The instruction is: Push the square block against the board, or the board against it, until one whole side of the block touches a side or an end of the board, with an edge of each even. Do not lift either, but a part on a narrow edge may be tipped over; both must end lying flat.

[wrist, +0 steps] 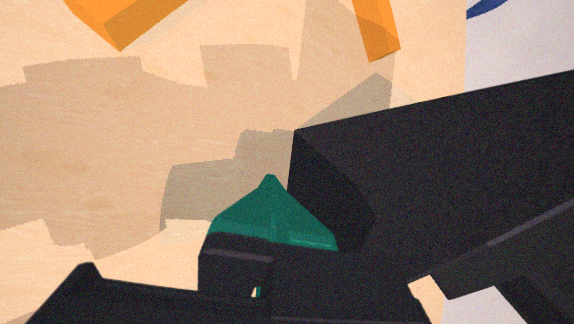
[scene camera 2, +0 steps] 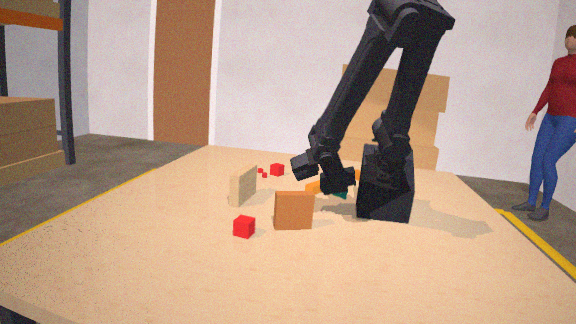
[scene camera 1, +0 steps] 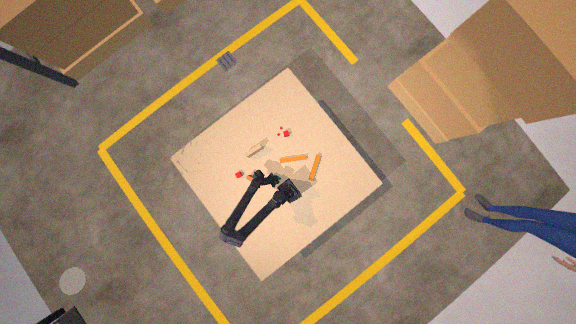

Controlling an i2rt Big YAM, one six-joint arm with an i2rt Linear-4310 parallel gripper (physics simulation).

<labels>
gripper: shut, holds nothing
a board: on the table
a square block: on the table
</labels>
